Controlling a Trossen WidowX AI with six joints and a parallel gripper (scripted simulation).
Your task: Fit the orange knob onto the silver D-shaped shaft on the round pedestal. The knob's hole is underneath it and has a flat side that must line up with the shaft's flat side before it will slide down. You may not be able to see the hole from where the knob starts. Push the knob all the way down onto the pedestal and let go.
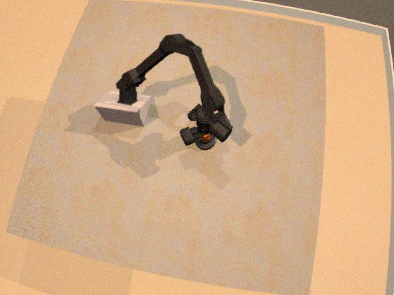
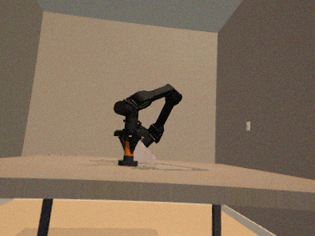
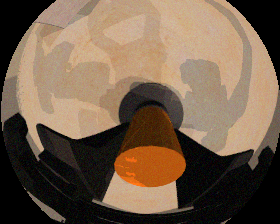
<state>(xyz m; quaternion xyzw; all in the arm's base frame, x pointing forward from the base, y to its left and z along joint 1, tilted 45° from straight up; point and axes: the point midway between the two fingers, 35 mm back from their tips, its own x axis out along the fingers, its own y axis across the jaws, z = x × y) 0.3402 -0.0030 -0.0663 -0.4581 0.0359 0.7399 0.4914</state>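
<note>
Right now the round dark pedestal is 20 mm below my gripper tip. Round my gripper tip: orange knob: 30 mm above.
</note>
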